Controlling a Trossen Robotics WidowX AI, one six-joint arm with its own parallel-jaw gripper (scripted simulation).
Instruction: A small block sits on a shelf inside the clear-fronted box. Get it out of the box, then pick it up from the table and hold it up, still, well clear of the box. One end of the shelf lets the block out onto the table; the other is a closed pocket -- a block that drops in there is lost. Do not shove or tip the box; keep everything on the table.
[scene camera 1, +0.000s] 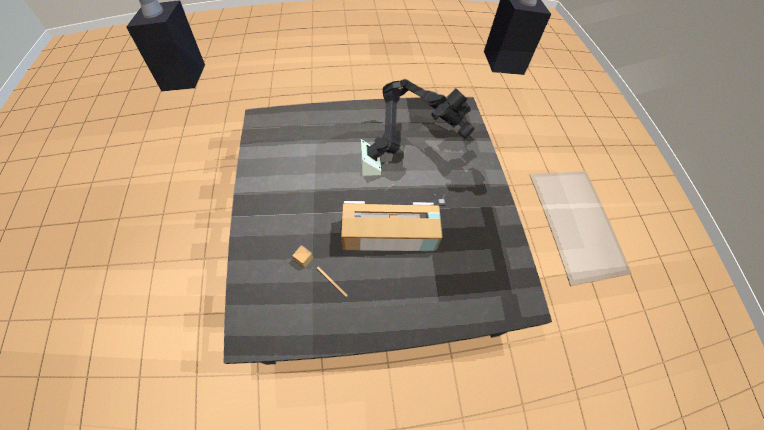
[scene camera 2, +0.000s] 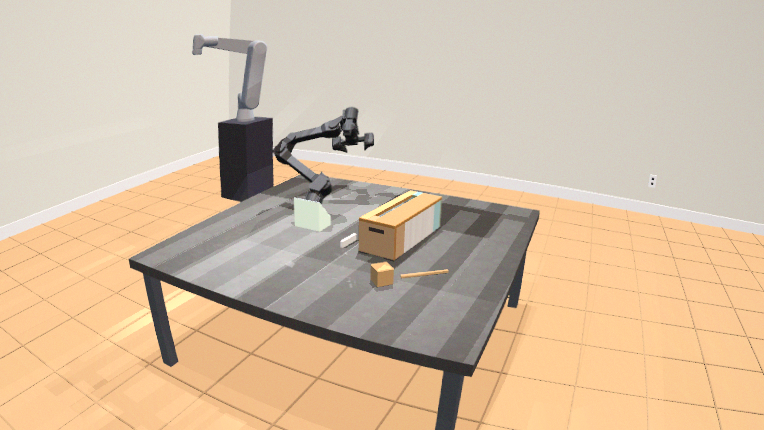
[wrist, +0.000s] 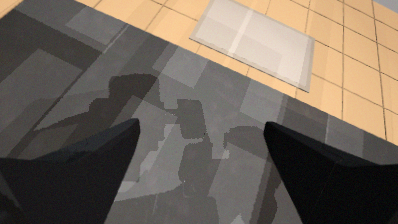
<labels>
A tan box shows in scene camera 1 and in scene camera 2; in the wrist view it is out of frame. The same spot on the tan box: (scene camera 1: 368, 227) is (scene camera 2: 399, 214).
</labels>
